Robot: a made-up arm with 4 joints.
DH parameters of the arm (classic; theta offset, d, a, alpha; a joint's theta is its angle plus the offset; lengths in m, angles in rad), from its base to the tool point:
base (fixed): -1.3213 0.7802 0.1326 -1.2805
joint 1: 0 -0.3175 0.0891 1.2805
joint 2: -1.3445 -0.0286 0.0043 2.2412
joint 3: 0 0.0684 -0.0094 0.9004
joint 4: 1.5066 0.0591 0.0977 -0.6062
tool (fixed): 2.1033 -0.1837 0 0
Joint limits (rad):
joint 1: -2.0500..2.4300
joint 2: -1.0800..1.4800
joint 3: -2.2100..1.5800
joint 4: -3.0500..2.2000
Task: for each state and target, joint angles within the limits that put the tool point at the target. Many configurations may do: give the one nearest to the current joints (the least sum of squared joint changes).
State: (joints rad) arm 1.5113 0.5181 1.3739 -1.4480
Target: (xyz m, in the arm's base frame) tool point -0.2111 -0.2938 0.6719
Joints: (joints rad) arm 1.2444 0.4550 1.5597 -1.2677
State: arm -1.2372 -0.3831 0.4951 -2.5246
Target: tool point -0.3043 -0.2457 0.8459
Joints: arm -1.1058 -0.0065 0.9308 -1.9835
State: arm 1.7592 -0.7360 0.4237 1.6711
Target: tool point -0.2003 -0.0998 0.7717
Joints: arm 1.4737 0.0152 0.6517 1.4980
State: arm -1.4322 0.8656 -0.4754 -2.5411
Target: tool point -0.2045 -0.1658 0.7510
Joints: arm -1.4697 1.0153 -0.4427 -2.7776
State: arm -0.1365 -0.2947 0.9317 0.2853
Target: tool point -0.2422 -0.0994 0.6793
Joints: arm -0.1997 -0.0130 0.8425 0.4709
